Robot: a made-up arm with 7 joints. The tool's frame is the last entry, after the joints.
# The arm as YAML. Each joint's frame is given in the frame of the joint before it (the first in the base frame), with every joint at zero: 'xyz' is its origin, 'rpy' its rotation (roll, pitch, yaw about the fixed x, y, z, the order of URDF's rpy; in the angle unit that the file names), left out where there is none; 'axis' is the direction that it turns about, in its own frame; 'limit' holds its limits. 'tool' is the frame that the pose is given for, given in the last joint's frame.
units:
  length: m
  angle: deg
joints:
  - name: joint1
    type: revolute
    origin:
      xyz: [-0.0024, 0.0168, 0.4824]
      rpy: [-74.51, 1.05, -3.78]
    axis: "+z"
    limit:
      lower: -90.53
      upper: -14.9
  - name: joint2
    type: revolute
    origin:
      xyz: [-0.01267, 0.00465, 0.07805]
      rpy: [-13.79, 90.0, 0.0]
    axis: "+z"
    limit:
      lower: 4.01
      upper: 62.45
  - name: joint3
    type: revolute
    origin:
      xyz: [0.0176, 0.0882, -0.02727]
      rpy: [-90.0, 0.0, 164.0]
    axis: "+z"
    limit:
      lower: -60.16
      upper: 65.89
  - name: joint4
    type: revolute
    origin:
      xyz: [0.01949, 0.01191, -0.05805]
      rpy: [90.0, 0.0, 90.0]
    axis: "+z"
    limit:
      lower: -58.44
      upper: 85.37
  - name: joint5
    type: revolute
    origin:
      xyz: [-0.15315, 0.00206, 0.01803]
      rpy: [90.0, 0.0, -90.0]
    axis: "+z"
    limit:
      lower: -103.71
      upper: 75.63
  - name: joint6
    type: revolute
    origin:
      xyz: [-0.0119, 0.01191, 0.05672]
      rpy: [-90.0, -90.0, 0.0]
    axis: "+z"
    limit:
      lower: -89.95
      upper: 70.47
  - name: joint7
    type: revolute
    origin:
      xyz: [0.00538, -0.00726, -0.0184]
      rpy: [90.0, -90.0, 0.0]
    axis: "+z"
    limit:
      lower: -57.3
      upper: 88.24
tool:
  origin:
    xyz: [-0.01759, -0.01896, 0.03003]
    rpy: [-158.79, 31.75, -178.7]
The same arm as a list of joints. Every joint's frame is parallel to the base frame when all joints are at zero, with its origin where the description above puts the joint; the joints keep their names.
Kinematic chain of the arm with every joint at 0, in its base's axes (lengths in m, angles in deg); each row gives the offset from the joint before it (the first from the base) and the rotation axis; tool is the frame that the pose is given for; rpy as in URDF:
joint1: xyz -0.0024 0.0168 0.4824 axis 0.068398 0.961269 0.266991
joint2: xyz -0.0073 0.0771 0.0166 axis 0.968889 -0.0002 -0.247497
joint3: xyz -0.0486 0.0074 -0.0801 axis 0.247497 0 0.968889
joint4: xyz -0.0259 0.0195 -0.0533 axis 0.0002 1 0
joint5: xyz 0.1489 0.0180 -0.0359 axis 0.968889 -0.0002 -0.247497
joint6: xyz 0.0579 0.0119 -0.0025 axis 0.0002 1 0
joint7: xyz 0.0070 -0.0184 0.0057 axis 0.247497 0 0.968889
tool: xyz 0.0258 -0.0176 0.0244 rpy -175.56 30.97 -97.49
Joint limits (deg, base to tool): -90.53..-14.90 4.01..62.45 -60.16..65.89 -58.44..85.37 -103.71..75.63 -89.95..70.47 -57.30..88.24

